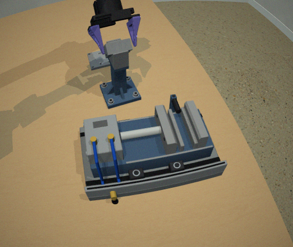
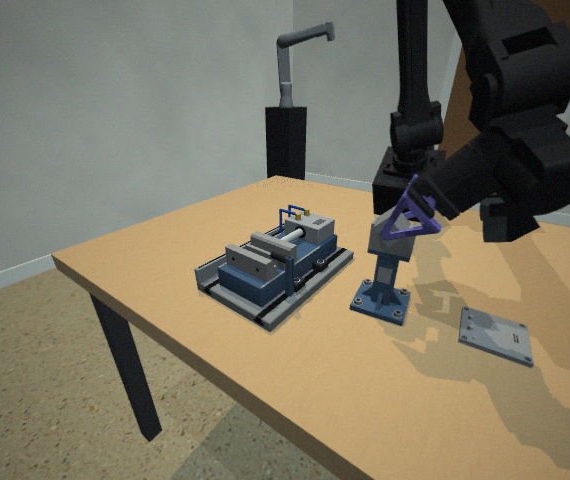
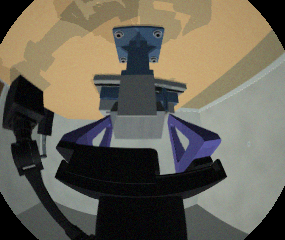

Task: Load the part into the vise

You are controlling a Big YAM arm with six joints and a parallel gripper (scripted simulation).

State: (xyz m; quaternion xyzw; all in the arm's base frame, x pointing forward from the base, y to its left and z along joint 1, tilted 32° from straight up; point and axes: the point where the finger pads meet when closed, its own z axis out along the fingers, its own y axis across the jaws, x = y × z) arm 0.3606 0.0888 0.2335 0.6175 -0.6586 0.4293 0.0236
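Right now the grey part is 1 cm below my hand. From my hand the other things lie so: cylinder rod: 1 cm ahead, 20 cm to the right, 8 cm below; v-block stand: 10 cm below; black work stop: 10 cm ahead, 15 cm to the right, 7 cm below.
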